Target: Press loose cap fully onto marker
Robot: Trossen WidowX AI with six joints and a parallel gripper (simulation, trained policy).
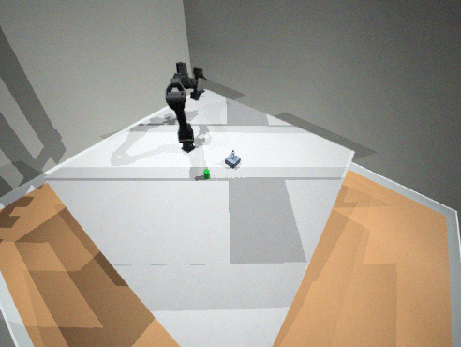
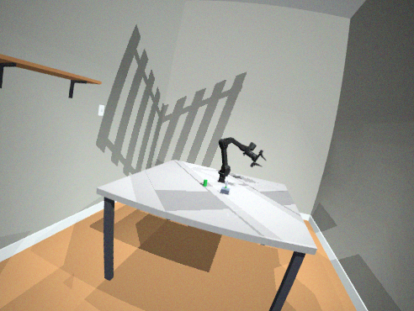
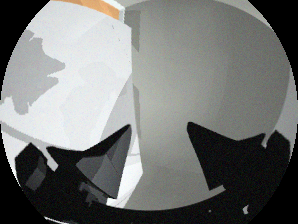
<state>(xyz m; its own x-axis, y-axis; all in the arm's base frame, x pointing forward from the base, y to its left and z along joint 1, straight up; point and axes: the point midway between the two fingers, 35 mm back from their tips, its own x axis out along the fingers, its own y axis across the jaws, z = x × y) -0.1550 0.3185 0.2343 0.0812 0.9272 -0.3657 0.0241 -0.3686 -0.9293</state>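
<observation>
My gripper tip is 400 mm short of the green cap, 450 mm to the left of it and 200 mm above it. The rest, counted from my gripper tip: blue-grey holder block: 440 mm ahead, 280 mm to the right, 200 mm below.
</observation>
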